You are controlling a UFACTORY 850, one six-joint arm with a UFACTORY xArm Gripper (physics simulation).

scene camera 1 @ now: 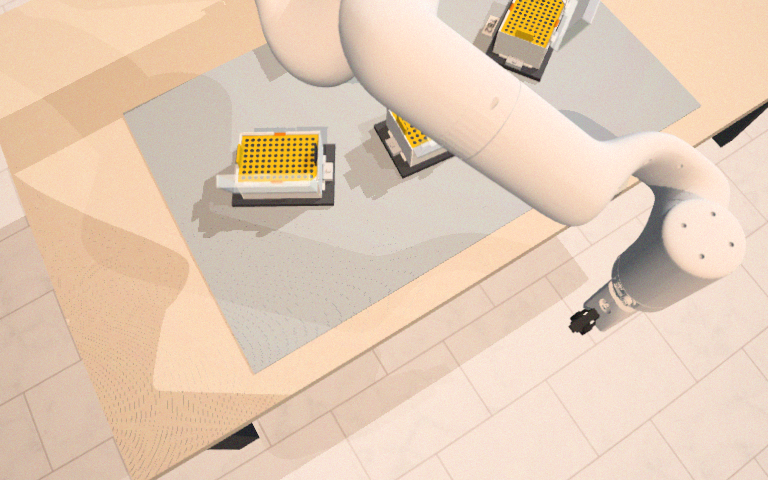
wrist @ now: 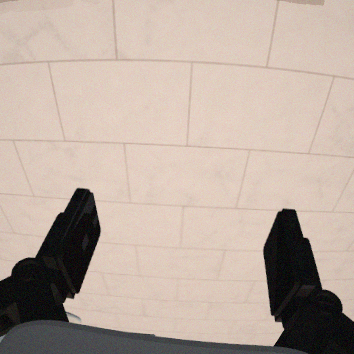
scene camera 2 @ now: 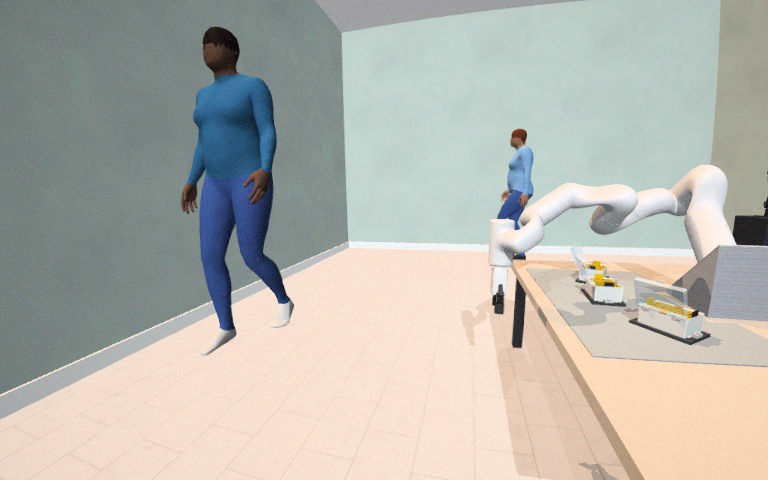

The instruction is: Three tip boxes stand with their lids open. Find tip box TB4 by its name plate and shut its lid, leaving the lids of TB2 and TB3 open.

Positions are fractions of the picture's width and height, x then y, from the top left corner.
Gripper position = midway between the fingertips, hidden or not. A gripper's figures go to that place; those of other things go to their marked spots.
My gripper (scene camera 1: 0.78,0.65): 89 cm from the lens. A clear lid (scene camera 1: 0.32,0.38) is 72 cm from the lens. A grey mat (scene camera 1: 0.37,0.58): 81 cm from the lens. A tip box TB4 (scene camera 1: 0.52,0.32) is 87 cm from the lens. The marked spots on the clear lid and the grey mat are 17 cm apart.
